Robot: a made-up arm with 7 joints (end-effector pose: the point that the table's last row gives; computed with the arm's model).
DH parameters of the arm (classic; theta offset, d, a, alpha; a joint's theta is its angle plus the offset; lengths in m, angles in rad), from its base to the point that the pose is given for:
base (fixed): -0.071 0 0 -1.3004
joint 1: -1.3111 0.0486 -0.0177 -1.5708
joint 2: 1.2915 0 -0.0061 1.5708
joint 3: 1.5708 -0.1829 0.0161 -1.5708
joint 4: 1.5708 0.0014 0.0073 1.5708
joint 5: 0 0.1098 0 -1.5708
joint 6: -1.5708 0 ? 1.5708
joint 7: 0 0 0 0
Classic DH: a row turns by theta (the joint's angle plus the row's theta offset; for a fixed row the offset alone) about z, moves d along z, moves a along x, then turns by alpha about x.
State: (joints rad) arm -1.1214 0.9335 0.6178 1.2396 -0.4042 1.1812 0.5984
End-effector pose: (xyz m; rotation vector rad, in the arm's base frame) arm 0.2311 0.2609 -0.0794 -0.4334 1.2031 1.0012
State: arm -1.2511 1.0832 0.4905 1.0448 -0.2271 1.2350 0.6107
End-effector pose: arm 0.2234 0.2815 -0.0048 -0.1702 0.9399 1.2417
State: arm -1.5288 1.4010 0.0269 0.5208 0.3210 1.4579 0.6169
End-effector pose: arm 0.1601 0.2680 0.1346 0.4369 0.3864 2.0483
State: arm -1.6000 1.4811 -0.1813 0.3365 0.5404 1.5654 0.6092
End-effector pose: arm 0.1442 0.2454 0.1565 0.6175 0.1986 2.3463
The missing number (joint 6, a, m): 0.0345
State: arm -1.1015 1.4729 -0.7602 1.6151 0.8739 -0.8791 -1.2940
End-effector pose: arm 0.1400 0.3394 -0.0085 1.0286 2.0120 -1.0435
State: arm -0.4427 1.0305 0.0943 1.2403 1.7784 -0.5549 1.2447
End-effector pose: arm 0.1196 0.3087 -0.1615 2.1343 -0.2852 -0.2146
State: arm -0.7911 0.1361 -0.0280 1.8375 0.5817 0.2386 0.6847
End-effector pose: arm 0.1454 0.0871 -0.2901 1.2572 1.1301 0.1746
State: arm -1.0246 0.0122 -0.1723 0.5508 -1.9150 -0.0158 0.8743
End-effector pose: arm 0.2814 -0.0275 -0.1076 -1.4564 0.9318 0.2118
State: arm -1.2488 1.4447 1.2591 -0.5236 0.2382 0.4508 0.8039
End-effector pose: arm -0.0198 0.2029 0.1299 -0.1736 -2.0626 2.1401
